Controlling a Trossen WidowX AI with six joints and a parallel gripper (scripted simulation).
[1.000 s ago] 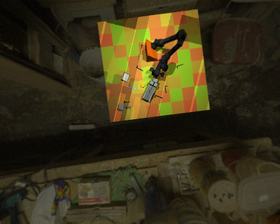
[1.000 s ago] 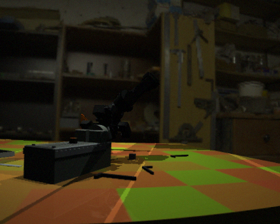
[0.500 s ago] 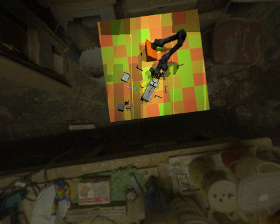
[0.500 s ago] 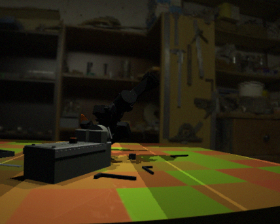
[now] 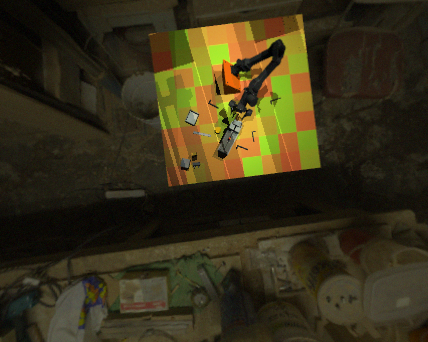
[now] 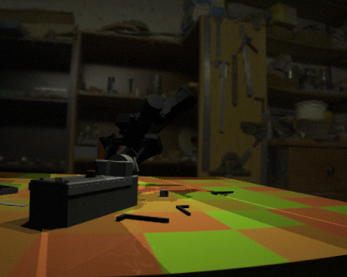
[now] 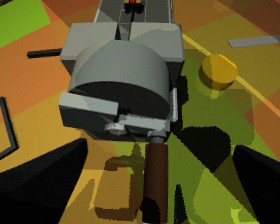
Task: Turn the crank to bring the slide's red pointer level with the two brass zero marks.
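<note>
The brown crank handle lies 2 cm below my gripper tip, 1 cm to the left of it and 1 cm behind it. From my gripper tip the other things lie so: yellow disc: 14 cm to the right, 9 cm below, 6 cm ahead; then red pointer: 16 cm ahead, 6 cm to the right, 2 cm below; then small cube: 14 cm to the left, 9 cm below, 8 cm behind.
</note>
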